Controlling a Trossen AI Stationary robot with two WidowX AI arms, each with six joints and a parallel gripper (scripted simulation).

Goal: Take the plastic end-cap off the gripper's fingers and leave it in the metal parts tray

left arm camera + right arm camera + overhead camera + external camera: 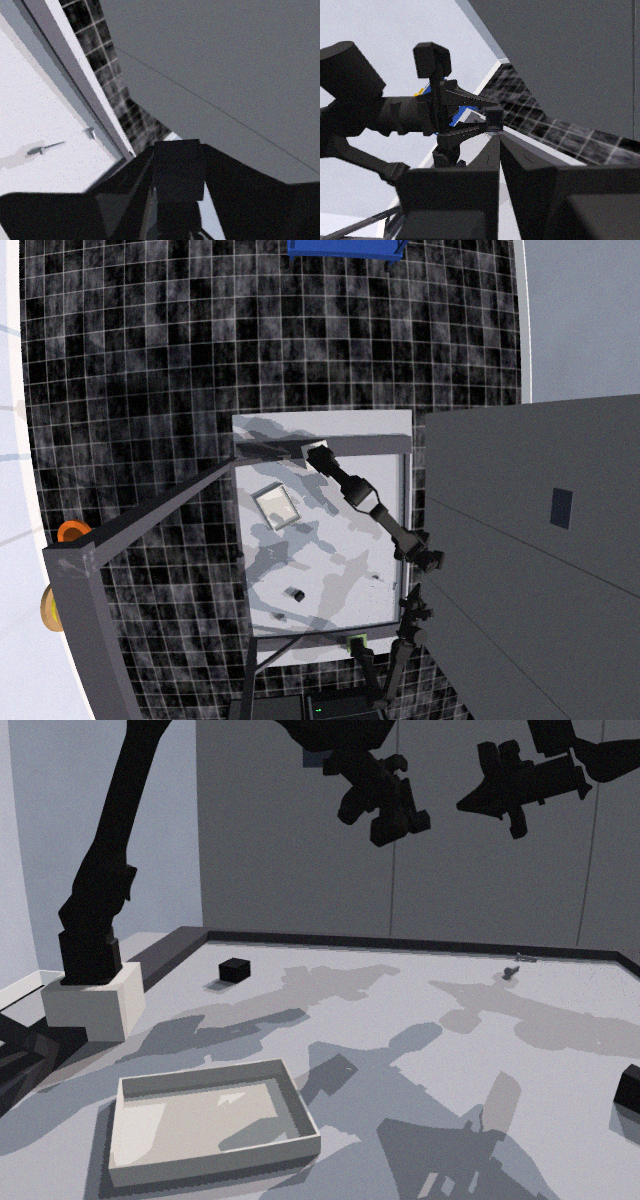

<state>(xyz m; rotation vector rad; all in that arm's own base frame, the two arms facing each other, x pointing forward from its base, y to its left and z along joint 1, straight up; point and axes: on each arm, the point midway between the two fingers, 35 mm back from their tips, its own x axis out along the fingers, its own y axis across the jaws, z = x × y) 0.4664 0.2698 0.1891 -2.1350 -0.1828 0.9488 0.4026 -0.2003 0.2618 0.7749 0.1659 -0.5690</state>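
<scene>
Now: left hand 30 mm to the left of the black plastic end-cap and 10 mm above it. The rest, counted from my left hand: metal part 120 mm behind, 180 mm to the right, 250 mm below; then metal parts tray 490 mm behind, 270 mm to the left, 250 mm below.
</scene>
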